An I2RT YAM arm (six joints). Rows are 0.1 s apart.
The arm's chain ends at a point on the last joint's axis. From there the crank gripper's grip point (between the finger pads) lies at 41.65 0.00 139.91 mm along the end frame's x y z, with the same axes.
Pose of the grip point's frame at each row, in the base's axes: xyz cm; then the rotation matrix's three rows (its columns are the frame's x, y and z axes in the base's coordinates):
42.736, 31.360, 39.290; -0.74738, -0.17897, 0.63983; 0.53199, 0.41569, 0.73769; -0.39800, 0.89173, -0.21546
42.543, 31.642, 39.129; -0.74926, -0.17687, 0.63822; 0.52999, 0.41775, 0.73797; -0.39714, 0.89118, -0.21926
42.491, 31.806, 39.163; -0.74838, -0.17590, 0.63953; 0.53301, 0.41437, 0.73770; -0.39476, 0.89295, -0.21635
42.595, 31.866, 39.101; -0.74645, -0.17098, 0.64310; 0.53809, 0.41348, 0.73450; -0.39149, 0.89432, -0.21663
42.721, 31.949, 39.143; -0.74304, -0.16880, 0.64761; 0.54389, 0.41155, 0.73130; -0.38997, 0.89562, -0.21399
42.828, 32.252, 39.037; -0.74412, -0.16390, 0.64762; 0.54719, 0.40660, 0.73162; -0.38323, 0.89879, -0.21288
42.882, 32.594, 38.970; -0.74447, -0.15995, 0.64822; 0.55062, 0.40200, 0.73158; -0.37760, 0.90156, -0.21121
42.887, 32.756, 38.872; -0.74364, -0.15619, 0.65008; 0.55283, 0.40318, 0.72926; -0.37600, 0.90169, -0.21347
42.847, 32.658, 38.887; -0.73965, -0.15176, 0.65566; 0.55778, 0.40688, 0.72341; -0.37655, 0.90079, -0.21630
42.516, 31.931, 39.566; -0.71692, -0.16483, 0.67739; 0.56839, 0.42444, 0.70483; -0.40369, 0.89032, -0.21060
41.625, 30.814, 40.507; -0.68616, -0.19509, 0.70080; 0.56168, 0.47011, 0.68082; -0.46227, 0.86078, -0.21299
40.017, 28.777, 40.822; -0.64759, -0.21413, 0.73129; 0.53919, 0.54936, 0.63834; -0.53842, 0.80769, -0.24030
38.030, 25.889, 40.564; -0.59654, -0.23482, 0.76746; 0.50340, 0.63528, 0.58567; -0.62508, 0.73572, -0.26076
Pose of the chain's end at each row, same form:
36.897, 18.823, 43.962; -0.74738, -0.17897, 0.63983; 0.53199, 0.41569, 0.73769; -0.39800, 0.89173, -0.21546
36.734, 19.110, 43.851; -0.74926, -0.17687, 0.63822; 0.52999, 0.41775, 0.73797; -0.39714, 0.89118, -0.21926
36.660, 19.265, 43.834; -0.74838, -0.17590, 0.63953; 0.53301, 0.41437, 0.73770; -0.39476, 0.89295, -0.21635
36.706, 19.348, 43.762; -0.74645, -0.17098, 0.64310; 0.53809, 0.41348, 0.73450; -0.39149, 0.89432, -0.21663
36.755, 19.452, 43.761; -0.74304, -0.16880, 0.64761; 0.54389, 0.41155, 0.73130; -0.38997, 0.89562, -0.21399
36.866, 19.737, 43.612; -0.74412, -0.16390, 0.64762; 0.54719, 0.40660, 0.73162; -0.38323, 0.89879, -0.21288
36.913, 20.065, 43.498; -0.74447, -0.15995, 0.64822; 0.55062, 0.40200, 0.73158; -0.37760, 0.90156, -0.21121
36.889, 20.250, 43.425; -0.74364, -0.15619, 0.65008; 0.55283, 0.40318, 0.72926; -0.37600, 0.90169, -0.21347
36.754, 20.214, 43.482; -0.73965, -0.15176, 0.65566; 0.55778, 0.40688, 0.72341; -0.37655, 0.90079, -0.21630
36.025, 19.702, 44.194; -0.71692, -0.16483, 0.67739; 0.56839, 0.42444, 0.70483; -0.40369, 0.89032, -0.21060
34.678, 18.949, 45.412; -0.68616, -0.19509, 0.70080; 0.56168, 0.47011, 0.68082; -0.46227, 0.86078, -0.21299
32.483, 17.600, 46.427; -0.64759, -0.21413, 0.73129; 0.53919, 0.54936, 0.63834; -0.53842, 0.80769, -0.24030
29.777, 15.598, 46.816; -0.59654, -0.23482, 0.76746; 0.50340, 0.63528, 0.58567; -0.62508, 0.73572, -0.26076

